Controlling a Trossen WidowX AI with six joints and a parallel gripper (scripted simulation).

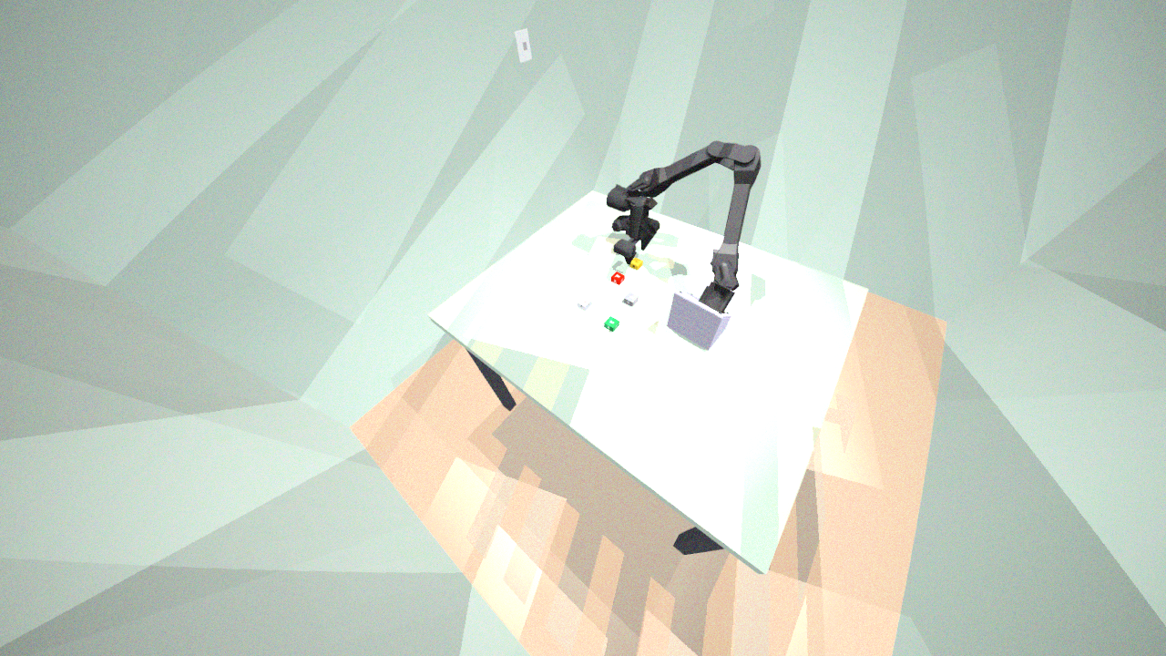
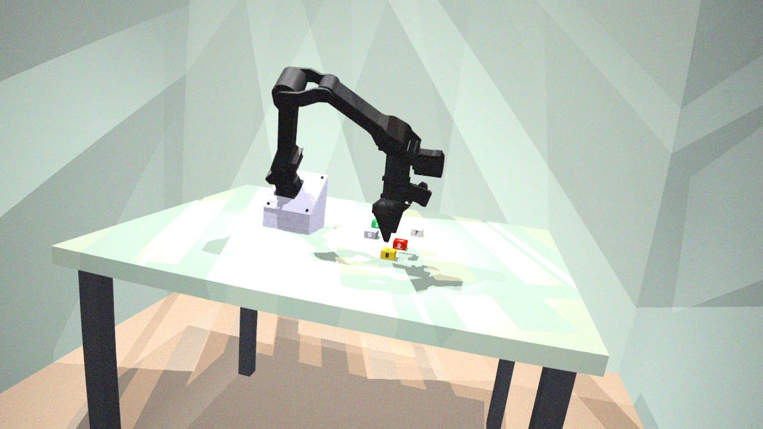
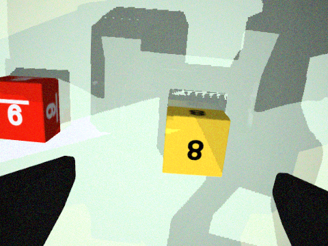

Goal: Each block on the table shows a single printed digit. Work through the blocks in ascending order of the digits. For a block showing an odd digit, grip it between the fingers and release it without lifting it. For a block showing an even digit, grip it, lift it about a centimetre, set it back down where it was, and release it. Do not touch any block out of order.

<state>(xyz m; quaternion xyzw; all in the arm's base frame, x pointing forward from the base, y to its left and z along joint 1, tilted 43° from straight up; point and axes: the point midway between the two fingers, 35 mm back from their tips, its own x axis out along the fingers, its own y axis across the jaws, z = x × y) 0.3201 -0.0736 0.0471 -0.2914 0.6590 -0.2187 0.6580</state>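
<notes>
Now: gripper tip 1 cm to the left of the yellow block and 4 cm above it. The rest, counted from my gripper tip: red block (9 cm to the left, 4 cm below); then white block marked 7 (1 cm ahead, 24 cm to the left, 4 cm below); then grey block marked 0 (9 cm behind, 13 cm to the left, 4 cm below).
</notes>
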